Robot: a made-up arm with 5 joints.
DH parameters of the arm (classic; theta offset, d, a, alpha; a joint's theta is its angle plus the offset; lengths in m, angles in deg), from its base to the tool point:
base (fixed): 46.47 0 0.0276 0
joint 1: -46.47 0.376 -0.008 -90
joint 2: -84.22 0 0.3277 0
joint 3: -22.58 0 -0.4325 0
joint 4: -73.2 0.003 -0.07 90
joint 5: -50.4 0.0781 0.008 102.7
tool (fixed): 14.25 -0.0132 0 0
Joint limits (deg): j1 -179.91..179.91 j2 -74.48..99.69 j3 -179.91..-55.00 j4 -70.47..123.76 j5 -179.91..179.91
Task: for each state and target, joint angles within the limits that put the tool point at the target. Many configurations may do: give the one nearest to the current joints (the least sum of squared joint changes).
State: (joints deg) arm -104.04 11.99 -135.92 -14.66 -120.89
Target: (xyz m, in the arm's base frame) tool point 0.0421 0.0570 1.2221
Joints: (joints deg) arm -135.61 -8.37 -148.40 -16.97 -126.61
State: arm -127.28 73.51 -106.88 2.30 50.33
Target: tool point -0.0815 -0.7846 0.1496
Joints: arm -98.28 87.89 -135.86 7.69 54.76
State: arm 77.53 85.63 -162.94 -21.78 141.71
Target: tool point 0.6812 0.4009 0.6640
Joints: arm 29.12 77.32 -169.20 -23.88 142.63
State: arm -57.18 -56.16 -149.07 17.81 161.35
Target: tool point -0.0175 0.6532 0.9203
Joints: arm -86.14 -74.48 -118.49 -5.57 160.01
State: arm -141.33 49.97 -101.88 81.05 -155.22
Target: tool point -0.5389 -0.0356 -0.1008
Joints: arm -173.79 86.25 -105.41 71.17 -155.61
